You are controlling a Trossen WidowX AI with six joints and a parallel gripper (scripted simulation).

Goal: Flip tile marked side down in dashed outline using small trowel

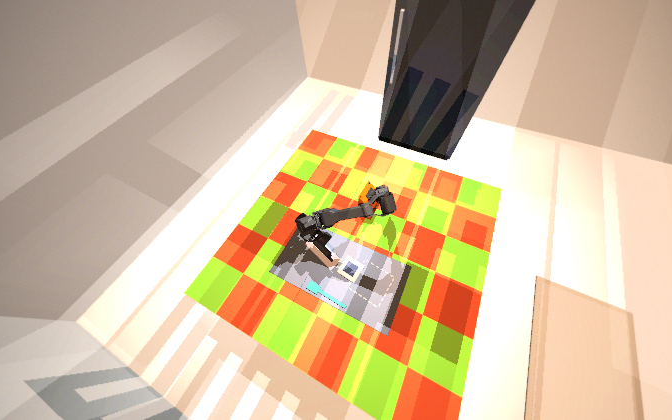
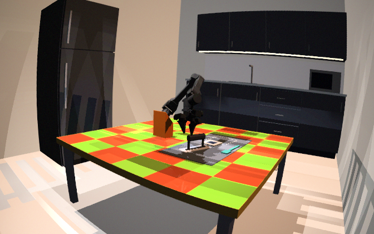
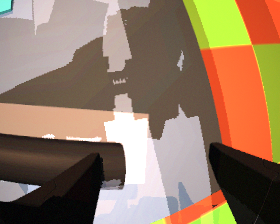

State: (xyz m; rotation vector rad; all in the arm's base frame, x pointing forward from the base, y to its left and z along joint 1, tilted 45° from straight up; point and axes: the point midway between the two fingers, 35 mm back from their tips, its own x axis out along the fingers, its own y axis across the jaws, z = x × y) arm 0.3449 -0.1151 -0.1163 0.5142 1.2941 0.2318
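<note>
Now: the grey mat 20 cm to the left of my gripper tip, 12 cm below it and 4 cm ahead of it. From my gripper tip the other things lie so: white tile (25 cm to the left, 10 cm below, 1 cm ahead); then teal trowel (19 cm to the left, 18 cm ahead, 10 cm below).
</note>
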